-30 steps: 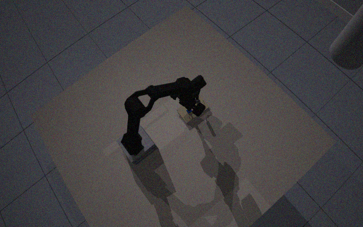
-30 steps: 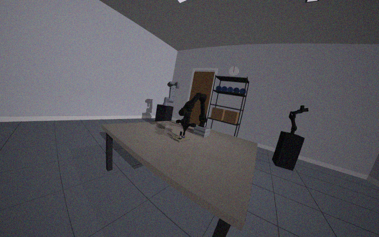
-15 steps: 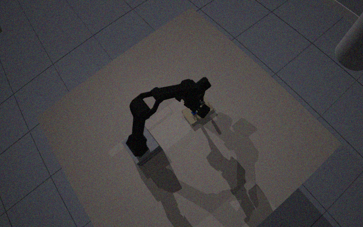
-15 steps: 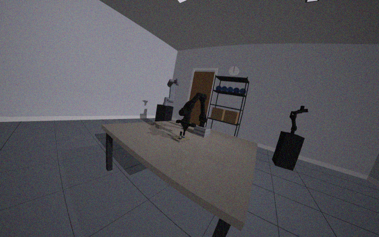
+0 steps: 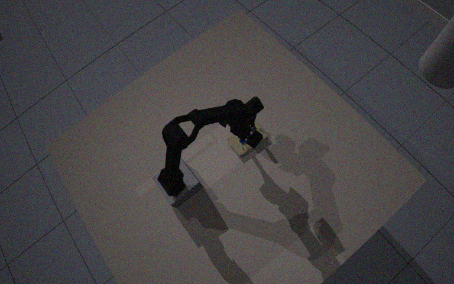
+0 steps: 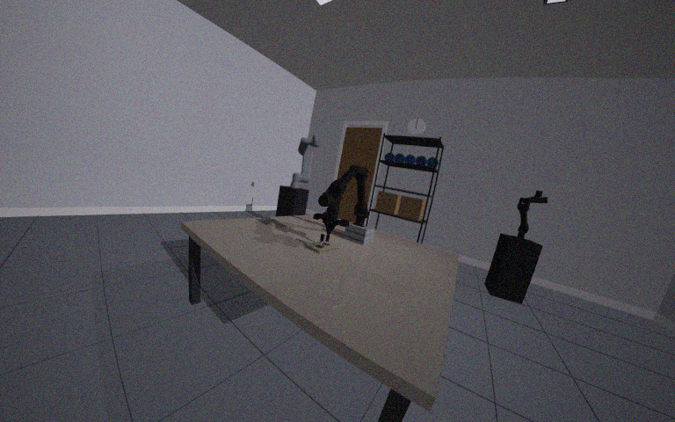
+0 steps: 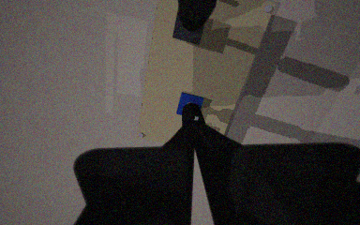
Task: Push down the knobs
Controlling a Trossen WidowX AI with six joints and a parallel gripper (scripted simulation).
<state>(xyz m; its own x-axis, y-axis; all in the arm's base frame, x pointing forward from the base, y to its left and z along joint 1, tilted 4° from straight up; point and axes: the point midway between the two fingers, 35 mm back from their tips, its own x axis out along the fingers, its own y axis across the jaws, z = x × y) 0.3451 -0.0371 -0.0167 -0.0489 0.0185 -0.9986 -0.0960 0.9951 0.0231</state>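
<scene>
Right now the dark knob is 1 cm below my gripper tip.
</scene>
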